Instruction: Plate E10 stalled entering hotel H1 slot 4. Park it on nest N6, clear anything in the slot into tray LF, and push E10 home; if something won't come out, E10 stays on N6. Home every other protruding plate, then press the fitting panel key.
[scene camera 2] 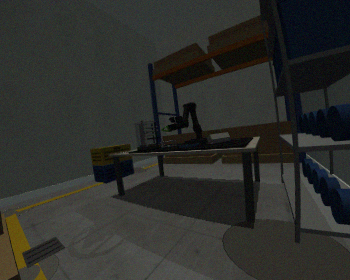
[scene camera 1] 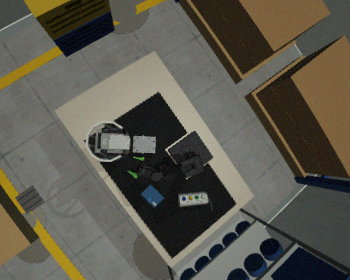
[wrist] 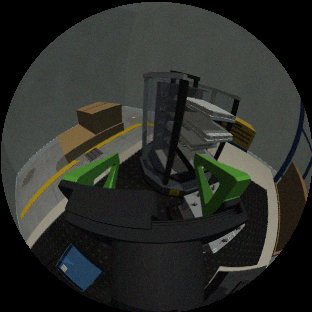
I see a plate rack (wrist: 164,93) and a blue pad (wrist: 73,259).
